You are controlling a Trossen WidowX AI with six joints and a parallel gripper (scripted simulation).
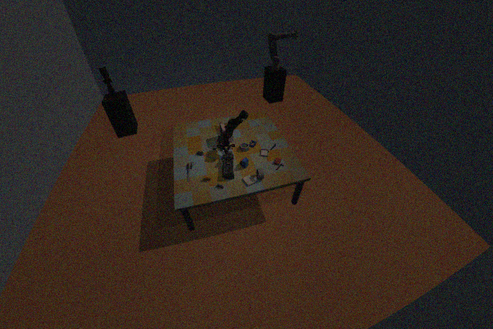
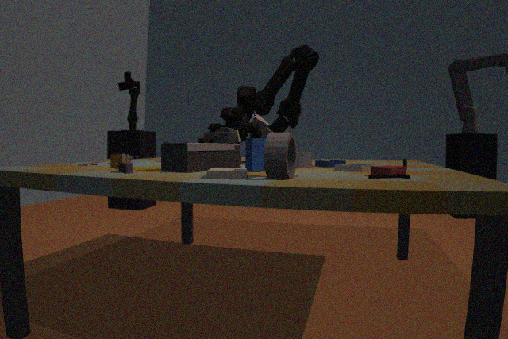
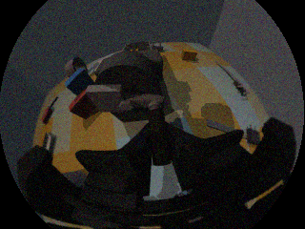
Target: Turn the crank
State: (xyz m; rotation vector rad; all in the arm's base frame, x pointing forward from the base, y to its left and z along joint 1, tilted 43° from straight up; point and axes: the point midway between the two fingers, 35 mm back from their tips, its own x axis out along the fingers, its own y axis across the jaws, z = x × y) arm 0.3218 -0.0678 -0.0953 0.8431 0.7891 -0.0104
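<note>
The red pointer lies 12 cm ahead of my gripper tip, 1 cm to the right of it and 2 cm above it. The rest, counted from my gripper tip: blue block (18 cm ahead, 14 cm to the left, 1 cm below); yellow block (22 cm ahead, 26 cm to the right, 4 cm below); dark crank handle (2 cm behind, 1 cm to the left, 2 cm above).
</note>
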